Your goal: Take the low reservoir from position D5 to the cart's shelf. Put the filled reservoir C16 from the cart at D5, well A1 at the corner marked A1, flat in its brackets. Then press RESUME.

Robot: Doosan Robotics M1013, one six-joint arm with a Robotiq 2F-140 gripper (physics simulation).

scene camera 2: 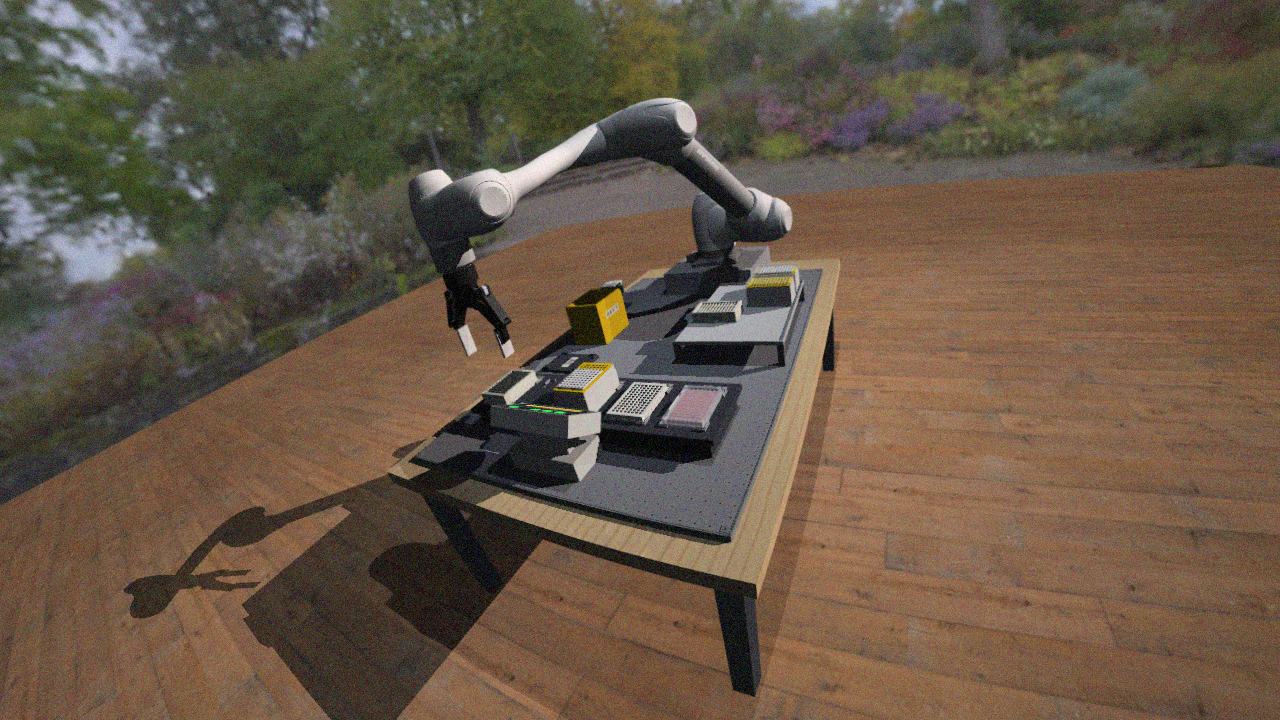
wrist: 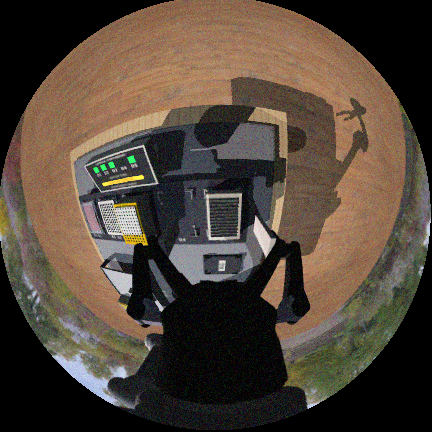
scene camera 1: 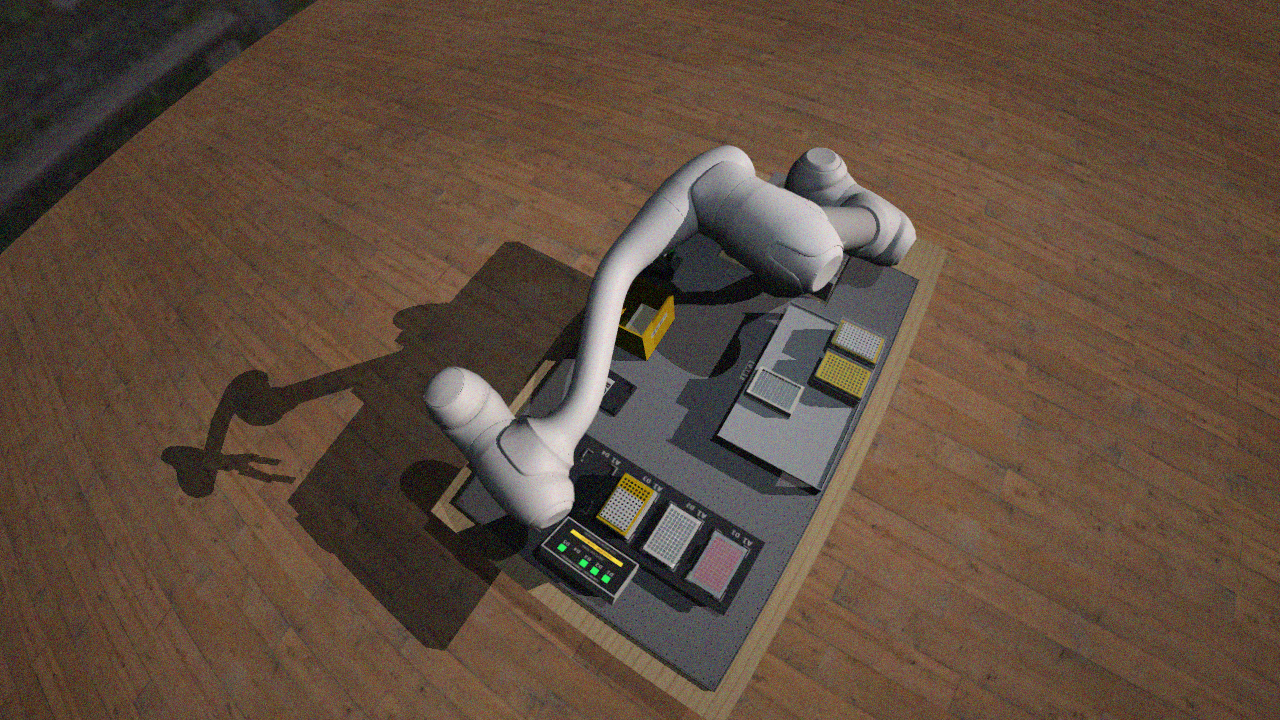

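Where they show: gripper, fingertip midpoint: (scene camera 2: 489, 354) (wrist: 216, 223); arm's base at its link origin: (scene camera 2: 718, 259).
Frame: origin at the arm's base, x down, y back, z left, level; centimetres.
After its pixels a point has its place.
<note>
The low reservoir (scene camera 2: 511, 385) {z -31.5, x 0.1, y -97.2 cm} (wrist: 224, 216) {z -33.5, x 0.5, y -96.1 cm}, a pale frame with dark slats, sits at D5 at the end of the dark deck (scene camera 2: 733, 394) {z 23.0, x 2.8, y -95.3 cm}; in scene camera 1 the arm hides it. My gripper (scene camera 2: 486, 344) {z -31.7, x -10.2, y -100.1 cm} (wrist: 216, 223) {z -31.7, x -10.2, y -100.1 cm} is open and empty, fingers pointing down, above the D5 end of the deck and apart from the reservoir. A pale reservoir (scene camera 1: 775, 391) {z 11.6, x -0.3, y -56.3 cm} (scene camera 2: 716, 310) {z 11.5, x -0.4, y -57.1 cm} lies on the grey raised cart (scene camera 1: 805, 456) {z 24.7, x 1.9, y -68.2 cm} (scene camera 2: 733, 331) {z 17.7, x 2.0, y -66.6 cm} (wrist: 116, 280) {z 24.5, x 1.9, y -65.0 cm}; its label is unreadable. The control panel (scene camera 1: 586, 562) {z -9.6, x -5.0, y -113.9 cm} (scene camera 2: 546, 420) {z -5.4, x -5.2, y -117.6 cm} (wrist: 122, 170) {z -12.2, x -3.9, y -112.1 cm} shows green squares and a yellow bar; RESUME cannot be read.
A yellow-and-white rack (scene camera 1: 626, 505) {z -8.1, x -3.6, y -98.5 cm} (scene camera 2: 586, 380) {z -6.4, x -3.6, y -100.7 cm} (wrist: 130, 220) {z -9.9, x -3.6, y -99.7 cm} stands tall at D3, beside a white plate (scene camera 1: 673, 534) {z 3.9, x 1.8, y -99.0 cm} and a pink plate (scene camera 1: 718, 564) {z 16.2, x 1.5, y -100.6 cm}. A yellow bin (scene camera 1: 657, 331) {z -24.1, x 1.6, y -52.6 cm} (scene camera 2: 597, 317) {z -25.2, x -1.5, y -59.5 cm} and a dark low box (wrist: 212, 264) {z -27.5, x 7.1, y -73.0 cm} stand behind the deck. Yellow-framed racks (scene camera 1: 844, 374) {z 25.8, x -5.1, y -46.9 cm} stand on the cart.
</note>
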